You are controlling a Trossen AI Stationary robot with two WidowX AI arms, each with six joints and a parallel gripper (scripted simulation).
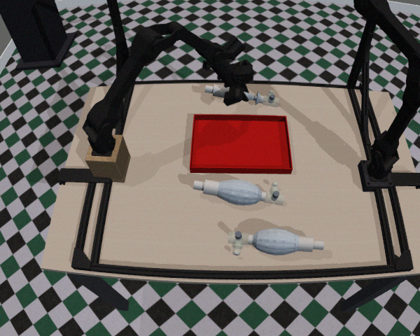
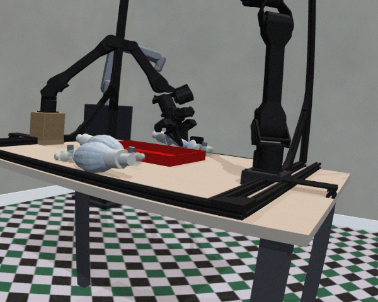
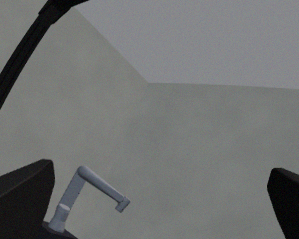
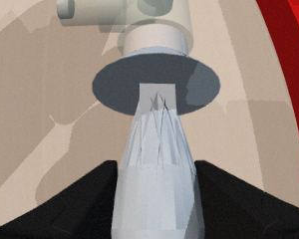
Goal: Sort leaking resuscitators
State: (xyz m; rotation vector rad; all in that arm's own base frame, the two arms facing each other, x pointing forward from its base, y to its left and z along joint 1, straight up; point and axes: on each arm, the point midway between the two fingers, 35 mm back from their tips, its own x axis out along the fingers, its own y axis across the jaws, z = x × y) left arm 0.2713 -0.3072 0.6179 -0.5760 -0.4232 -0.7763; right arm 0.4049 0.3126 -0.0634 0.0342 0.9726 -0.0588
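Now: the red tray 200 mm ahead of my right hand and 50 mm below it.
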